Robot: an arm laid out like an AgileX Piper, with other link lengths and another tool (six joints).
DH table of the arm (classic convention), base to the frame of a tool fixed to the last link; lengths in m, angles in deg. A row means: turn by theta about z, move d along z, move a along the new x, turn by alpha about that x. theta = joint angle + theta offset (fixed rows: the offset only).
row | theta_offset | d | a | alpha
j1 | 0 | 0.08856 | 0 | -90
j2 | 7.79 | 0 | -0.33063 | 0
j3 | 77.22 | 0 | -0.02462 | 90
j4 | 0 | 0.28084 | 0 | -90
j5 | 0 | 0 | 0 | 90
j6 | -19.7 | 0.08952 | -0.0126 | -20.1
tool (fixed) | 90 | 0.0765 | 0 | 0
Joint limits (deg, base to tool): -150..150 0..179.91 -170..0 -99.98..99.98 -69.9..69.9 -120..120
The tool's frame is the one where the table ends.
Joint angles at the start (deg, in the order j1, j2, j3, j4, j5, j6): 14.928 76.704 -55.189 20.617 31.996 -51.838
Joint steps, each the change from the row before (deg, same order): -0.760 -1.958 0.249 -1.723 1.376 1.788; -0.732 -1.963 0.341 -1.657 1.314 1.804; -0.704 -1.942 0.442 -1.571 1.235 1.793; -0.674 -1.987 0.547 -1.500 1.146 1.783; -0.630 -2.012 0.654 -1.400 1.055 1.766; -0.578 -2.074 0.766 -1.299 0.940 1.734; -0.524 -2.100 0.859 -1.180 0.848 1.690; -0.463 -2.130 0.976 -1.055 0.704 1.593; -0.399 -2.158 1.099 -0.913 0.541 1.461
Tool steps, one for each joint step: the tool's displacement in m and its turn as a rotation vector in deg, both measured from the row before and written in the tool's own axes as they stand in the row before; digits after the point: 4 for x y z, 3 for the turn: 0.0031 -0.0038 -0.0112 0.463 -0.755 0.777; 0.0035 -0.0042 -0.0106 0.467 -0.768 0.889; 0.0038 -0.0047 -0.0099 0.464 -0.761 0.990; 0.0042 -0.0050 -0.0094 0.428 -0.809 1.051; 0.0046 -0.0053 -0.0088 0.369 -0.822 1.110; 0.0049 -0.0054 -0.0083 0.277 -0.869 1.125; 0.0053 -0.0055 -0.0077 0.186 -0.868 1.137; 0.0056 -0.0056 -0.0071 0.087 -0.881 1.086; 0.0059 -0.0056 -0.0063 -0.025 -0.885 0.999
